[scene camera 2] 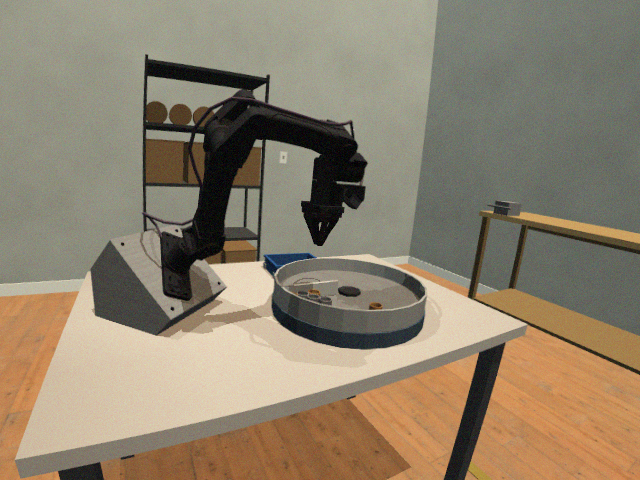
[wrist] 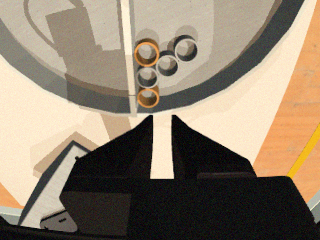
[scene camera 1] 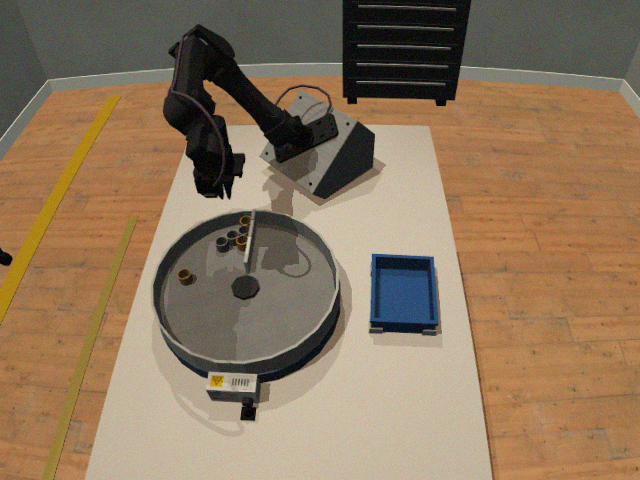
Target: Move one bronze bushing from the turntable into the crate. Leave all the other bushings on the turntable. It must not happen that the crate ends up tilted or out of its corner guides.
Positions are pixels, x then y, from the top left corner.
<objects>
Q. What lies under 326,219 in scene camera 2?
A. The gripper.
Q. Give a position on a blue crate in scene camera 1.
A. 405,284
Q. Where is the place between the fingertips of the gripper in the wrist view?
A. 162,122
</objects>
